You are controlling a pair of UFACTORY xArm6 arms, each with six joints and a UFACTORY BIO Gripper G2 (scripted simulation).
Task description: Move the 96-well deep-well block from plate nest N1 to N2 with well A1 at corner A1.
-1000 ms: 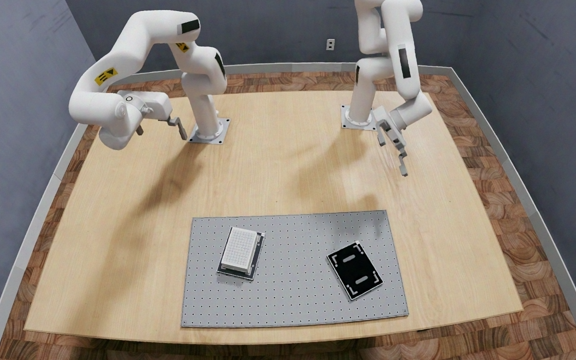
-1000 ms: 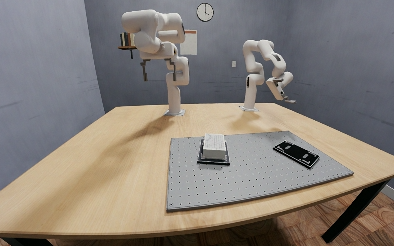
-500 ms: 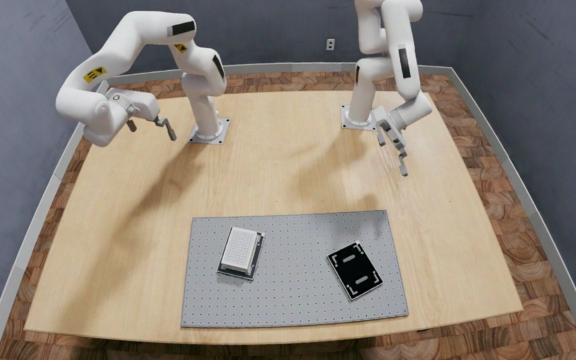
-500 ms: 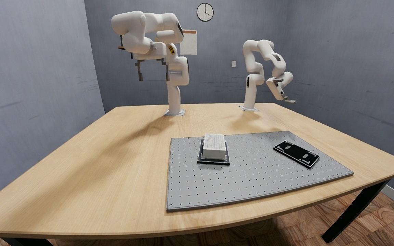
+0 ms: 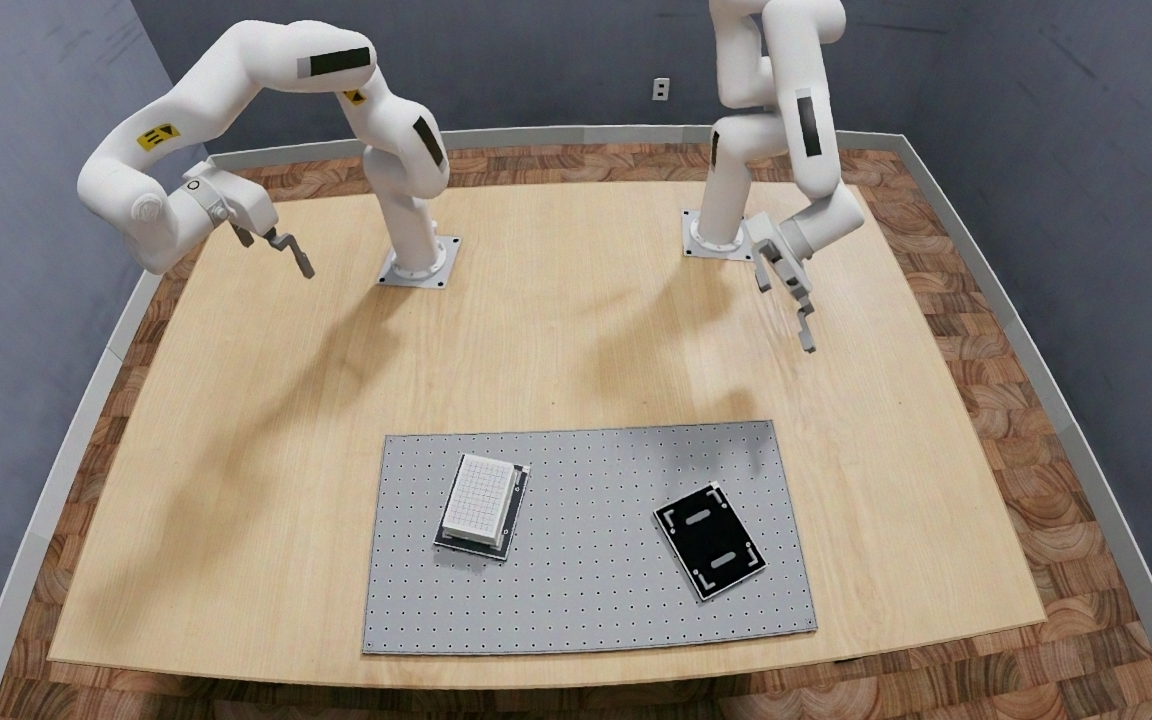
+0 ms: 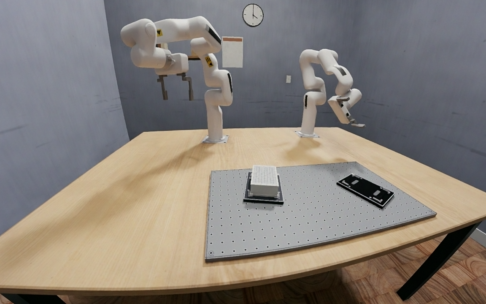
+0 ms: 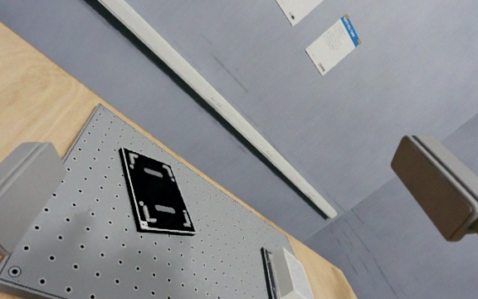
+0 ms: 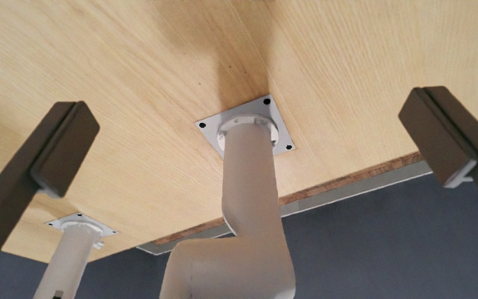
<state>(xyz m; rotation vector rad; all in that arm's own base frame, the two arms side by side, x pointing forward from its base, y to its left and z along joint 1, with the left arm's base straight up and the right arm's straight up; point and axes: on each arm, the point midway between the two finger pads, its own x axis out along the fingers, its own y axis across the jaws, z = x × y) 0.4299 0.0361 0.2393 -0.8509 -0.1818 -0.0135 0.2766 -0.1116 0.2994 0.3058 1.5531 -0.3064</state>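
The white deep-well block lies 17 cm ahead of my left hand, 50 cm to the right of it and 19 cm below it. The rest, counted from my left hand: A1 label: 18 cm ahead, 12 cm to the right, 21 cm below; black nest N2: 27 cm ahead, 15 cm to the right, 22 cm below; nest N1: 17 cm ahead, 50 cm to the right, 22 cm below.
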